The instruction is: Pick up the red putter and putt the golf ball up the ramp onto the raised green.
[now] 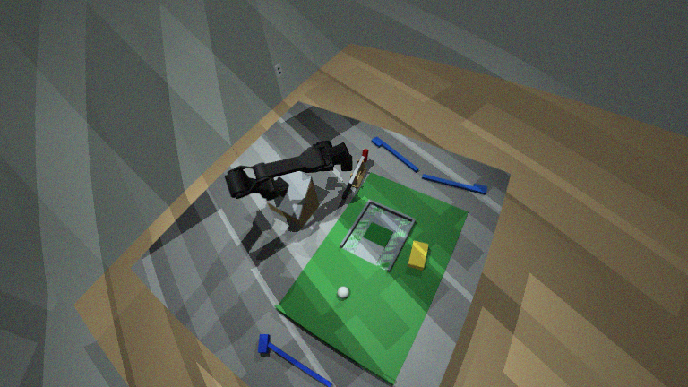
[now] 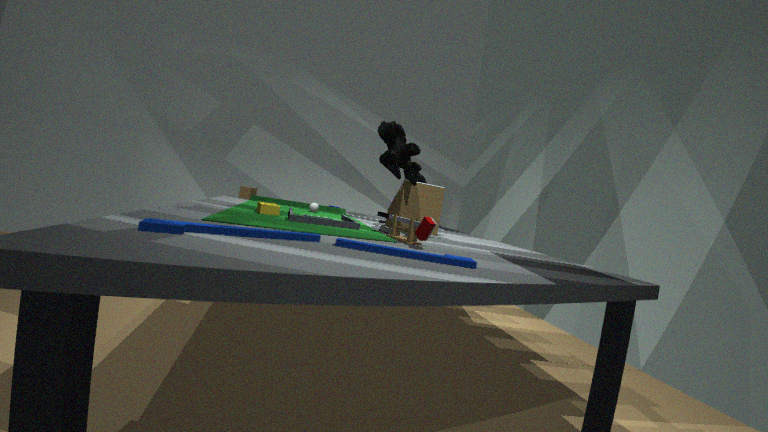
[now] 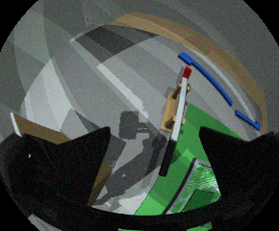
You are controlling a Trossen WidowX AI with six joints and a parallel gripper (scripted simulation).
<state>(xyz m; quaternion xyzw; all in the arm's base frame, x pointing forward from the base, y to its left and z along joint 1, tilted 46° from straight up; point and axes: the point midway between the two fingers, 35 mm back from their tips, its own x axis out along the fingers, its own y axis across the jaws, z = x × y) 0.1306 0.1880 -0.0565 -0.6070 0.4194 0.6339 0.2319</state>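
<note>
The red putter lies 20 mm ahead of my gripper tip, 100 mm to the left of it and 130 mm below it. Also, from my gripper tip: green mat 350 mm ahead, 150 mm to the right, 190 mm below; then yellow block 460 mm ahead, 60 mm to the right, 170 mm below; then wooden stand 20 mm ahead, 120 mm to the left, 160 mm below.
</note>
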